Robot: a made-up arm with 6 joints. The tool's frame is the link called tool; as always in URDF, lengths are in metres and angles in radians. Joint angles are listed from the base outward.
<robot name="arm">
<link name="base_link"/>
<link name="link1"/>
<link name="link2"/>
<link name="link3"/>
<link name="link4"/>
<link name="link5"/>
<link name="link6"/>
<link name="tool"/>
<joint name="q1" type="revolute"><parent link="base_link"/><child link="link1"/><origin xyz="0.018 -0.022 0.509" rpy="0 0 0"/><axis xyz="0 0 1"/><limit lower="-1.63" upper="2.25"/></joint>
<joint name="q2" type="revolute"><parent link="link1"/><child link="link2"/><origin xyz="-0.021 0.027 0.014" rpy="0 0 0"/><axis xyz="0.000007 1 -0.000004"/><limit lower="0.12" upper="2.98"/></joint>
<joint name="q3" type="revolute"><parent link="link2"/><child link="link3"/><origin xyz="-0.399 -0.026 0.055" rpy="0 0 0"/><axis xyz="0.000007 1 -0.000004"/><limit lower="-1.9" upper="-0.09"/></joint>
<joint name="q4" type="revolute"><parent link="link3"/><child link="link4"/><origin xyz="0.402 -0.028 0.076" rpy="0 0 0"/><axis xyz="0.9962 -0.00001 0.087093"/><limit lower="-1.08" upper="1.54"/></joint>
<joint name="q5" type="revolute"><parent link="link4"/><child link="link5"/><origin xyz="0.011 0.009 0.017" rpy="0 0 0"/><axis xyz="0.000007 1 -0.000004"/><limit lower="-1.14" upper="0.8"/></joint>
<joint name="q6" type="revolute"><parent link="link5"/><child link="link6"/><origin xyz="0.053 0.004 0.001" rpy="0 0 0"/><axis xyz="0.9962 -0.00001 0.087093"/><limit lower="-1.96" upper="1.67"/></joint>
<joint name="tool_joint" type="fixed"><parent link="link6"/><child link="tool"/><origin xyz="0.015 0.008 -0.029" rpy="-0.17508 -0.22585 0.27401"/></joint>
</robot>
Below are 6 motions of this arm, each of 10 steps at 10 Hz.
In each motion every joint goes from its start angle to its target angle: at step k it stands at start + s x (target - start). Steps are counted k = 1, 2, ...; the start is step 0. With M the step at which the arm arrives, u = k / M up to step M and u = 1 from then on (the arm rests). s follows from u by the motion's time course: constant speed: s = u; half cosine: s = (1 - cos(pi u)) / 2; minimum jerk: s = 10 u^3 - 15 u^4 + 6 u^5.
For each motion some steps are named. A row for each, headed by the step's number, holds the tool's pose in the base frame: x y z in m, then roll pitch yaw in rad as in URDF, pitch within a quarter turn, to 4 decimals.
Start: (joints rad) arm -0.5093 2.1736 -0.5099 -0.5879 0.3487 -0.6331
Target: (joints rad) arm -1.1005 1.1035 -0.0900 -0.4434 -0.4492 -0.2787
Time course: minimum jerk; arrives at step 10
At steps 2, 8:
2: 0.2150 -0.1928 0.3653 1.6797 1.1516 2.4150
8: 0.0990 -0.1941 0.5314 -0.5301 0.5903 -0.4930

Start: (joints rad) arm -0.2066 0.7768 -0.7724 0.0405 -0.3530 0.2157
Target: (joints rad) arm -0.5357 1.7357 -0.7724 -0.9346 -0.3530 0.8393
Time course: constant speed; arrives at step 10
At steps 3, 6, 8, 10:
3: 0.3282 -0.1122 0.8422 -0.0356 -0.3142 0.0358
6: 0.3850 -0.1655 0.7242 -0.0007 0.0089 0.0289
8: 0.3984 -0.1992 0.6367 0.0578 0.2234 0.0423
10: 0.3923 -0.2270 0.5468 0.1528 0.4312 0.0830

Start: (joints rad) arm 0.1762 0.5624 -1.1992 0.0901 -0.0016 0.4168
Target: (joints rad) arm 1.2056 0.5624 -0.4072 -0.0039 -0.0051 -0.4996
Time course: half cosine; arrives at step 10
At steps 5, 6, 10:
5: 0.1164 0.0509 0.9609 -0.2464 -0.4606 0.9893
6: 0.1193 0.0765 0.9034 -0.3626 -0.2999 1.1498
10: 0.0939 0.1162 0.7723 -0.6161 0.0634 1.5101

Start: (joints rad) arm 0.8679 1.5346 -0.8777 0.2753 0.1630 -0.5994
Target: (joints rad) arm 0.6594 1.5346 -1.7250 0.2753 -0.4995 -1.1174
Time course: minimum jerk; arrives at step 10
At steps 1, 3, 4, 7, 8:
1: 0.3116 0.2965 0.6815 -0.1974 0.6186 1.2909
3: 0.3480 0.3096 0.7416 -0.3837 0.4337 1.1854
4: 0.3790 0.3139 0.8071 -0.5463 0.2433 1.1018
7: 0.4258 0.2648 1.0458 -0.9989 -0.4236 0.8996
8: 0.4222 0.2445 1.0929 -1.0788 -0.5624 0.8664

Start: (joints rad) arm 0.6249 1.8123 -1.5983 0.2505 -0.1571 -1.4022
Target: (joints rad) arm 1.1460 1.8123 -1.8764 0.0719 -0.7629 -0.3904
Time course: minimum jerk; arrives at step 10
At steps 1, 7, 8, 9, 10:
1: 0.5425 0.3051 0.8831 -1.2639 0.1512 0.8320
7: 0.3381 0.4970 1.0196 -0.8364 -0.7447 1.3925
8: 0.3040 0.5109 1.0378 -0.8121 -0.8565 1.4991
9: 0.2875 0.5164 1.0462 -0.8066 -0.9080 1.5556
10: 0.2846 0.5172 1.0477 -0.8061 -0.9169 1.5659

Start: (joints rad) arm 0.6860 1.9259 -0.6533 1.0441 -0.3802 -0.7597
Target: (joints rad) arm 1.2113 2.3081 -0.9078 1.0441 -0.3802 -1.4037
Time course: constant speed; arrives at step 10
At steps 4, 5, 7, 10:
4: 0.3160 0.2786 0.3956 -0.2345 0.8958 0.8071
5: 0.3046 0.2974 0.3839 -0.2889 0.9266 0.8694
7: 0.2780 0.3329 0.3597 -0.3998 0.9891 0.9904
10: 0.2291 0.3798 0.3213 -0.5753 1.0845 1.1597

